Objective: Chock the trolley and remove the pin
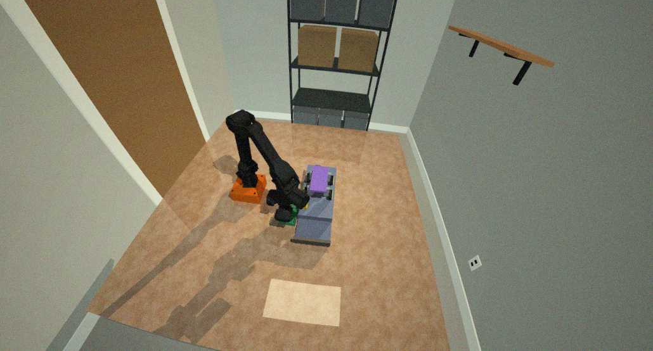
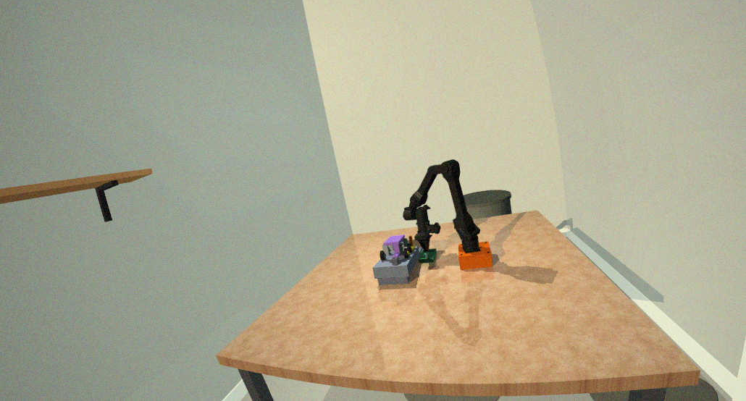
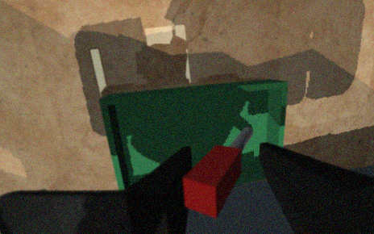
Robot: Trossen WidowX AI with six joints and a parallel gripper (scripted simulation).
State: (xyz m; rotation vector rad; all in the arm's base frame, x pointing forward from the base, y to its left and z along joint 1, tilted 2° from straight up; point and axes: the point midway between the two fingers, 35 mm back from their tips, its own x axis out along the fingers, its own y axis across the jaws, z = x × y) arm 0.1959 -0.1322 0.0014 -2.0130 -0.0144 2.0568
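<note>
My gripper tip is now 1 cm to the left of the green tray and 5 cm above it. Also, from my gripper tip: yellow chock: 7 cm ahead, 1 cm to the left, 4 cm above; red-headed stop pin: right at my gripper tip; grey ramp: 14 cm ahead, 9 cm to the left, 1 cm above.
</note>
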